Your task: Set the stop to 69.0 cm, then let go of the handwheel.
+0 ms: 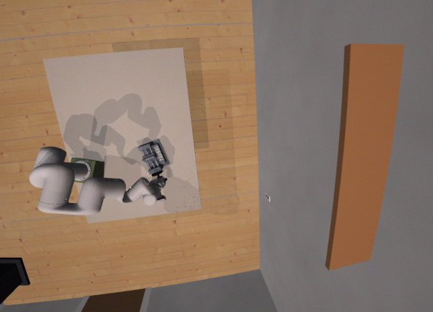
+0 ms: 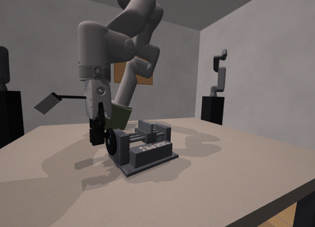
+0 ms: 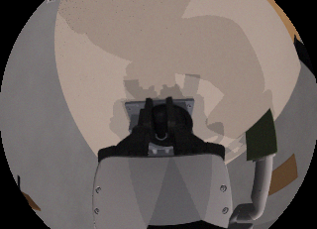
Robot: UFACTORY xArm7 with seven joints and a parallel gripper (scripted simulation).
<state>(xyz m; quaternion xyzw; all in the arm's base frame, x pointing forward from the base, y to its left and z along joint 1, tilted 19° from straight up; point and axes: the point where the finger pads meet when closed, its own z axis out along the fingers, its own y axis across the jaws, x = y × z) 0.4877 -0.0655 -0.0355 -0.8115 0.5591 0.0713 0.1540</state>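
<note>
My gripper is now 6 cm past the sliding stop block, 15 cm to the right of it and 1 cm above it.
</note>
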